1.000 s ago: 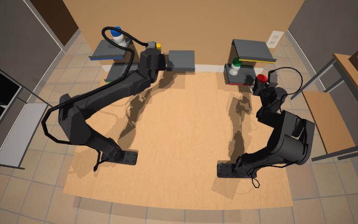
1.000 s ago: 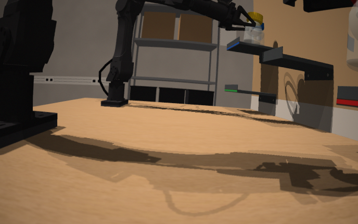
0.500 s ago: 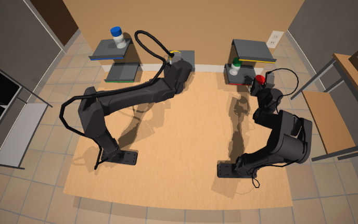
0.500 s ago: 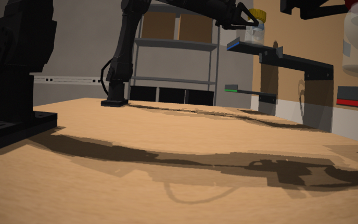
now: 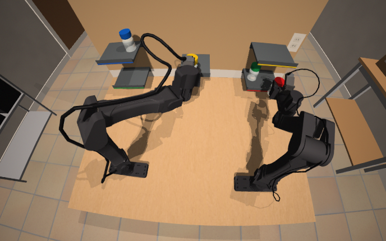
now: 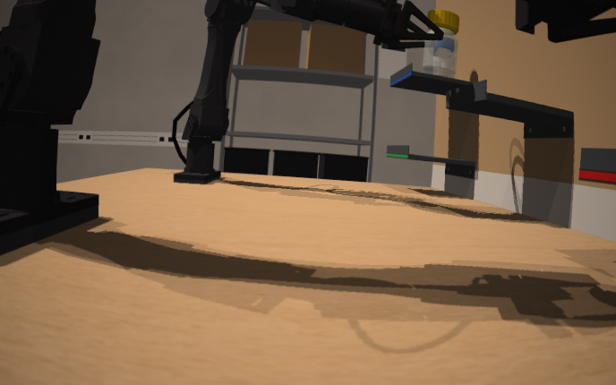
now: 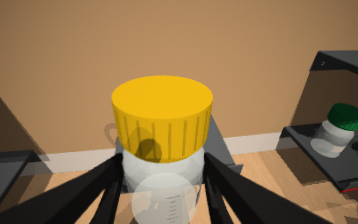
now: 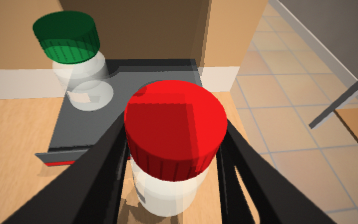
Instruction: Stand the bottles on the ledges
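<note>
The red-capped bottle lies 4 cm below my right hand. Round my right hand: blue-capped bottle (77 cm to the left, 13 cm above, 8 cm ahead); then green-capped bottle (12 cm ahead, 10 cm to the left, 6 cm below); then yellow-capped bottle (44 cm to the left, 7 cm above, 3 cm behind).
</note>
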